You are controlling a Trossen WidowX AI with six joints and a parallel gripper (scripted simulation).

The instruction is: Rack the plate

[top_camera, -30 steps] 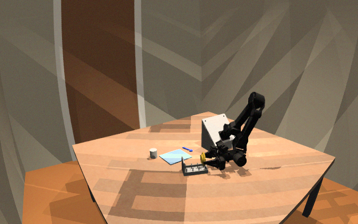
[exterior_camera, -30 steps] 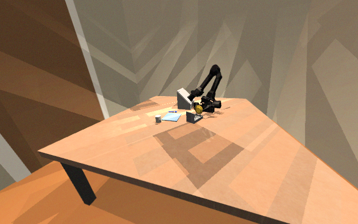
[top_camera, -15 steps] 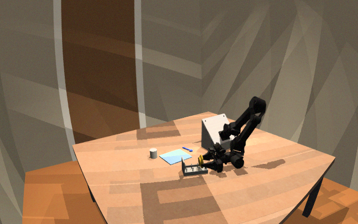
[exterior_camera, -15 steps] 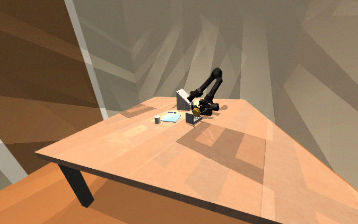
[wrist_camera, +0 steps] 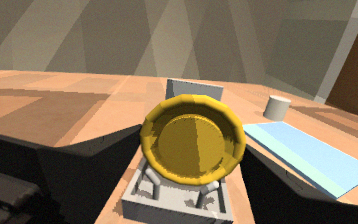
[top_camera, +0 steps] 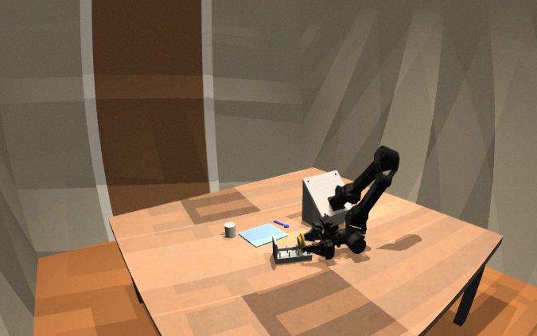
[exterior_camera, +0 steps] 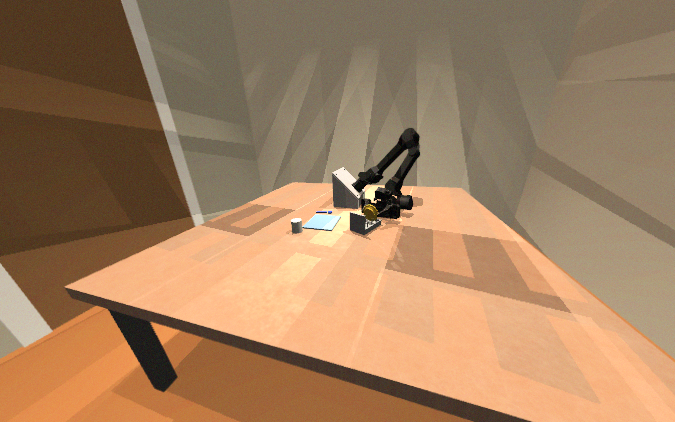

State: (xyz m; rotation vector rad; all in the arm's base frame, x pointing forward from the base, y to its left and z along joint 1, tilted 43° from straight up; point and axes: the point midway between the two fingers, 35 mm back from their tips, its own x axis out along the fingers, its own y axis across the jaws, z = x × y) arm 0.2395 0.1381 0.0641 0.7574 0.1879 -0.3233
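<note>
Now: gripper tip 1 cm past the yellow plate. From my gripper tip the other things lie so: blue spoon: 8 cm behind, 24 cm to the right, 5 cm below; then light blue mat: 3 cm ahead, 20 cm to the right, 5 cm below; then dish rack: 2 cm ahead, 1 cm to the right, 3 cm below.
</note>
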